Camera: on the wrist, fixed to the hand. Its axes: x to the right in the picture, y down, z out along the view.
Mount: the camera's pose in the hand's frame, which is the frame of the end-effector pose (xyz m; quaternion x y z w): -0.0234 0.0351 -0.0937 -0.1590 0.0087 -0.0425 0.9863
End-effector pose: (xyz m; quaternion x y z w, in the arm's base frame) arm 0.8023 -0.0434 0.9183 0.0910 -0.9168 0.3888 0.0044
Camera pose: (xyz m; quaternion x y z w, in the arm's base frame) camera 0.8135 0.0512 0.9568 0.1246 -0.9622 0.2383 0.0433
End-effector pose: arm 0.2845 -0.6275 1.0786 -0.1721 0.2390 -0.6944 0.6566
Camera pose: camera 0.2637 -0.5951 0.9833 -0.2783 0.3445 -0.6763 0.5886
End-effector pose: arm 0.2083 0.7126 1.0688 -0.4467 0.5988 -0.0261 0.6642
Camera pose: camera 0.1074 0.6943 1.0758 -0.5714 0.5816 0.0374 0.5778
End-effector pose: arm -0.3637 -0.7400 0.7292 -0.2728 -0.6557 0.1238 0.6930
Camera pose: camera -0.2682 -0.7438 0.6914 -0.3525 -0.6720 -0.0140 0.6511
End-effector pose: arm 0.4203 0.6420 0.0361 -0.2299 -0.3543 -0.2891 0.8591
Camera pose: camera 0.4744 0.6191 -0.0482 -0.3458 -0.3058 -0.3800 0.8016
